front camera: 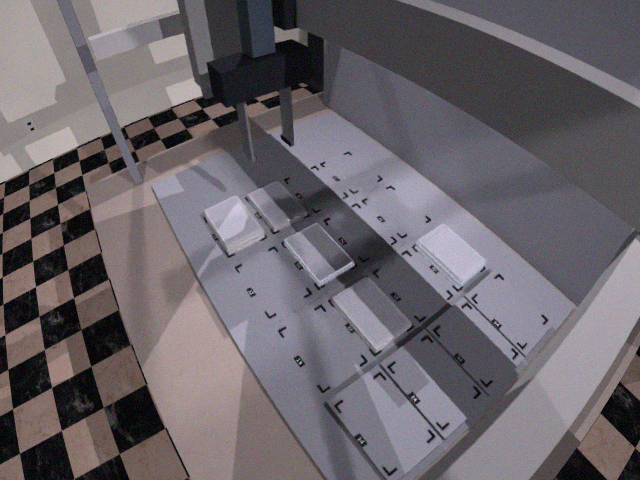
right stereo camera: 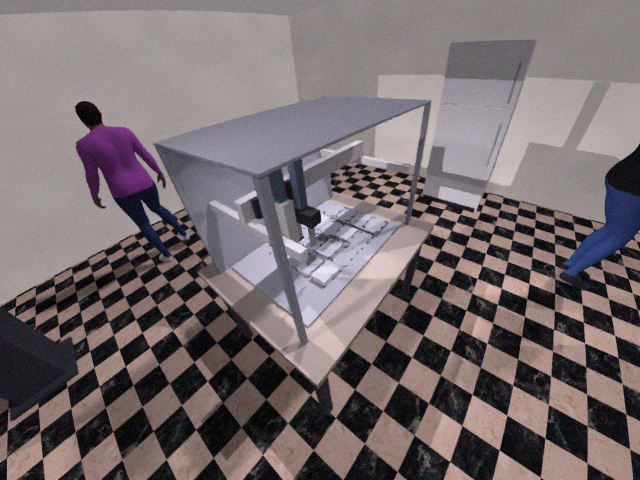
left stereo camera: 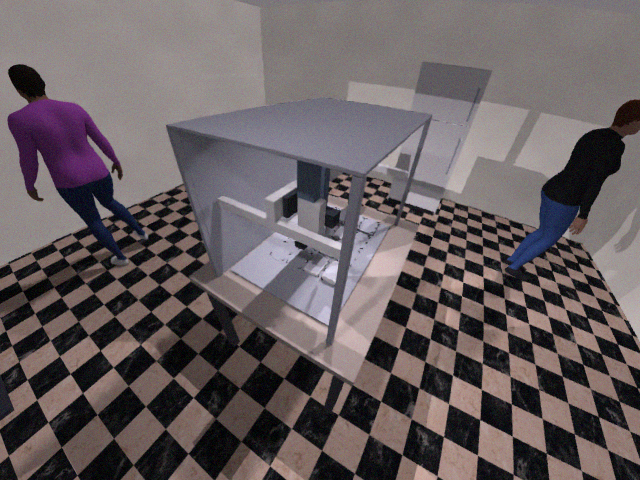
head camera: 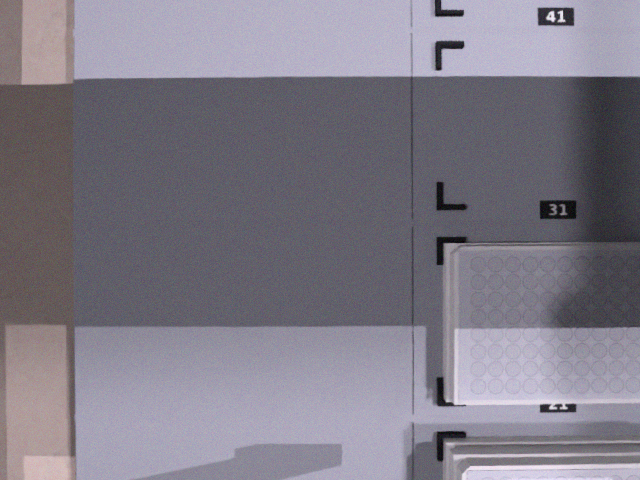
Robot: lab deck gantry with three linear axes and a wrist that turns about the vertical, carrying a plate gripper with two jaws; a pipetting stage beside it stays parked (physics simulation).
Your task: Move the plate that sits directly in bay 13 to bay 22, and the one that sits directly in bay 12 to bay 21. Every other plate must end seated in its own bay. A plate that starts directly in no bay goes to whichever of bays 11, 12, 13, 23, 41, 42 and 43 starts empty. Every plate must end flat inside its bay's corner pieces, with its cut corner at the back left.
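Places are measured from the robot's base along level axes (x right, y ahead, z up), in metres.
Where they show: gripper, fingertip midpoint: [front camera: 269, 149] [right stereo camera: 306, 242]; robot's base, origin of the base link: [front camera: 205, 218] [right stereo camera: 324, 286].
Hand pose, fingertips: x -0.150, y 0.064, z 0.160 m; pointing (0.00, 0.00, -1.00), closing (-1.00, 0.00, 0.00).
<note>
Things, the pixels of their centre, and the offset from my fingertips. "*": a spot on its surface instead.
- stack, body centre: [front camera: 451, 252] dz -0.140, dx -0.214, dy +0.328 m
- Bay 12, surface spot: [front camera: 250, 291] * dz -0.160, dx +0.153, dy +0.162 m
- bay 13, surface spot: [front camera: 298, 361] * dz -0.160, dx +0.155, dy +0.328 m
- enclosure's side panel, surface spot: [front camera: 439, 139] * dz -0.043, dx -0.369, dy +0.127 m
My gripper [front camera: 270, 150] is open and empty, raised beyond the left end of the bays. In the front view, bay 11 holds a stack of white plates [front camera: 233, 223] [head camera: 558, 473]. One plate [front camera: 276, 205] [head camera: 547, 320] lies in bay 21, inside the corner pieces seen in the head view, its cut corner at the back left. Another plate [front camera: 318, 252] sits in bay 22, and another [front camera: 370, 313] in bay 23. A thick white plate or stack [front camera: 450, 253] is in bay 43. Bay 12 [front camera: 250, 291] and bay 13 [front camera: 298, 361] show bare labels. Bays 41 and 42 hold no plate.
Bays 31, 32 and 33 hold no plates. Long bays lie at the deck's right end. An upright frame post [front camera: 98, 93] [left stereo camera: 347, 258] [right stereo camera: 281, 258] stands at a deck corner. The enclosure's side panel [front camera: 439, 139] runs along the back. Two people stand outside the enclosure.
</note>
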